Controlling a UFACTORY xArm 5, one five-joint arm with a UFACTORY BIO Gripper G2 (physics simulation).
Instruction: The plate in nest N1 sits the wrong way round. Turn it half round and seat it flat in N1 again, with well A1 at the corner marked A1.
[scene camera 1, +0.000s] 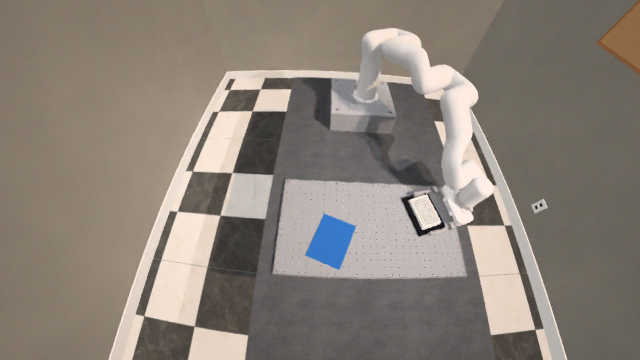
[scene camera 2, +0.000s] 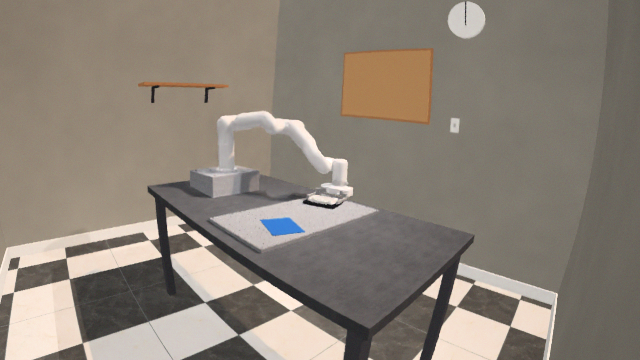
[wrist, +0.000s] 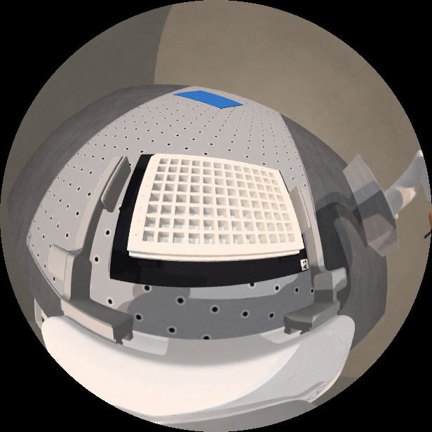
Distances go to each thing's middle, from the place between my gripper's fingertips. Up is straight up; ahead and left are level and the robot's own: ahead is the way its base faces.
I see the white well plate (wrist: 189, 208) 2 cm behind my hand, 2 cm to the left of it and 1 cm below it. The rest, counted from my hand: black nest (wrist: 170, 273) (2 cm behind, 2 cm to the left, 2 cm below); flat blue rectangle (scene camera 1: 330, 243) (16 cm ahead, 32 cm to the right, 2 cm below).
